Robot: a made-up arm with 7 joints. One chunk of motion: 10 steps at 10 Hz.
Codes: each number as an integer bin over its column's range. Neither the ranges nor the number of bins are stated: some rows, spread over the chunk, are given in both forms.
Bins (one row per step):
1: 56 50 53 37 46 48 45
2: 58 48 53 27 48 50 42
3: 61 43 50 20 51 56 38
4: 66 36 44 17 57 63 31
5: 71 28 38 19 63 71 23
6: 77 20 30 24 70 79 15
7: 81 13 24 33 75 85 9
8: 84 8 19 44 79 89 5
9: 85 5 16 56 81 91 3
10: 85 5 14 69 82 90 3
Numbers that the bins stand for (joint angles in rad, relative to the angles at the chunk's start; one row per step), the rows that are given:
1: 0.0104 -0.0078 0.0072 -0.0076 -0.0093 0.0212 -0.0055
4: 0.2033 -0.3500 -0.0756 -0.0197 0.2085 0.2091 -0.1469
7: 0.4927 -0.9122 -0.2594 -0.0100 0.5648 0.4846 -0.3691
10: 0.5699 -1.1078 -0.3513 0.0118 0.7034 0.5473 -0.4297
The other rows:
2: 0.0490 -0.0567 0.0072 -0.0136 0.0303 0.0463 -0.0358
3: 0.1069 -0.1789 -0.0204 -0.0179 0.0897 0.1214 -0.0762
5: 0.2998 -0.5456 -0.1307 -0.0185 0.3273 0.3093 -0.2277
6: 0.4156 -0.7411 -0.2042 -0.0155 0.4659 0.4095 -0.3085
8: 0.5506 -1.0344 -0.3054 -0.0033 0.6440 0.5347 -0.4095
9: 0.5699 -1.1078 -0.3329 0.0039 0.6836 0.5598 -0.4297

